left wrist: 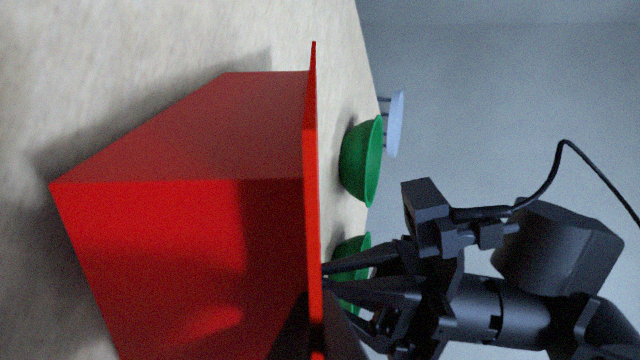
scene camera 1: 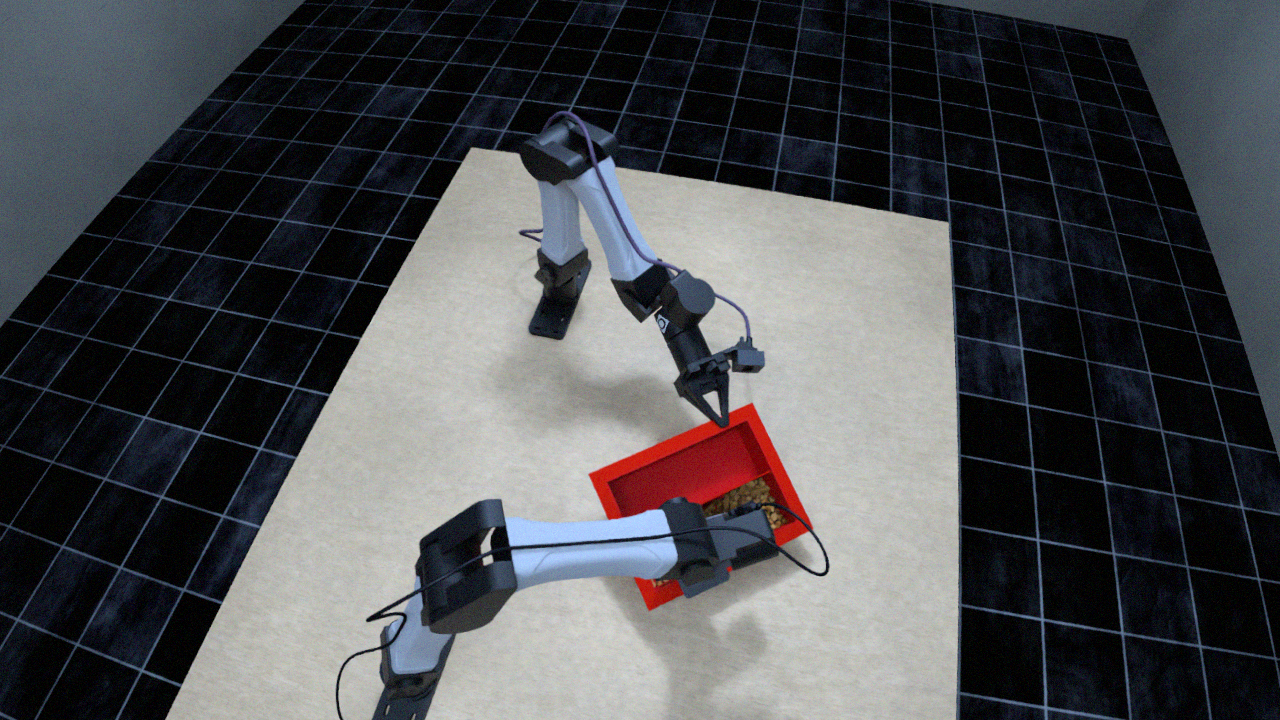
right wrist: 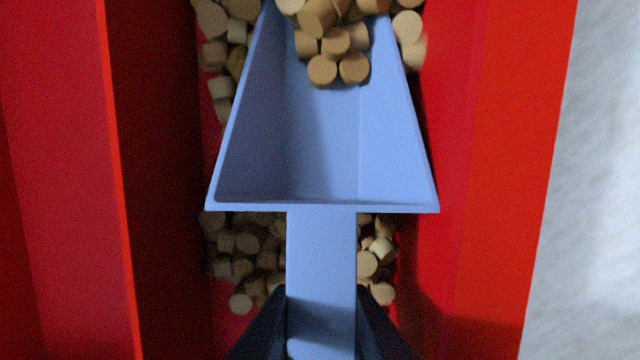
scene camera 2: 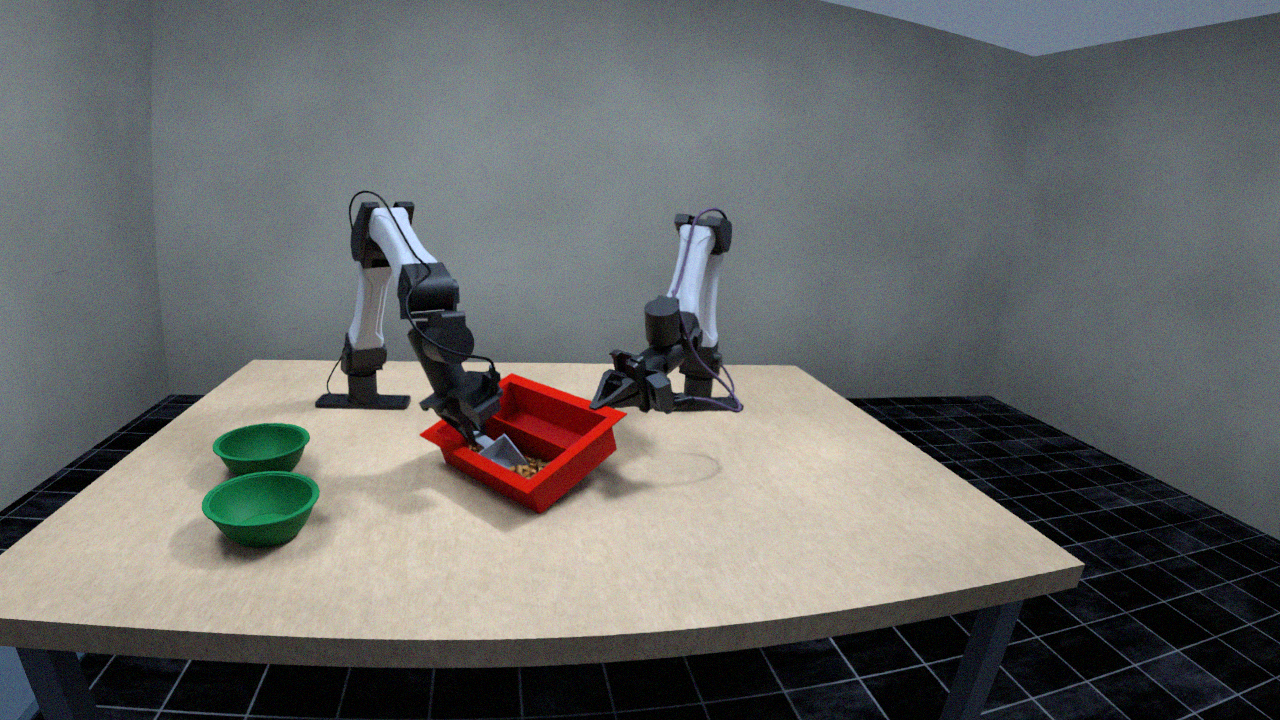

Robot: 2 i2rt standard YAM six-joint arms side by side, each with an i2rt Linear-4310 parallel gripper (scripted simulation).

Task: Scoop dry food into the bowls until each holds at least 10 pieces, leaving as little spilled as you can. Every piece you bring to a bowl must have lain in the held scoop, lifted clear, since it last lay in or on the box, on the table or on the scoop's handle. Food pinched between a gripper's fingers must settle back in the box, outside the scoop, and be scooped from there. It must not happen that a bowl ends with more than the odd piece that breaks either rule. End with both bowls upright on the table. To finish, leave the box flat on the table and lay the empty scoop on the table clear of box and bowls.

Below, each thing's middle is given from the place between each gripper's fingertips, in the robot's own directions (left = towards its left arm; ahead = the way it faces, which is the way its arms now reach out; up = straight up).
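My right hand point(scene camera 2: 479, 442) is 1 cm below the red box point(scene camera 1: 706, 461) and 7 cm to the right of it. Counted from the same right hand, the grey-blue scoop point(scene camera 2: 502, 451) is 2 cm below, 3 cm ahead and 3 cm to the left. By its middle, the red box is nearer to my right hand than to my left hand.
My left hand point(scene camera 1: 724, 427) is 5 cm above the red box, 1 cm past it and 12 cm to the left of it. The grey-blue scoop is 7 cm below my left hand, 2 cm ahead of it and 16 cm to the right of it.
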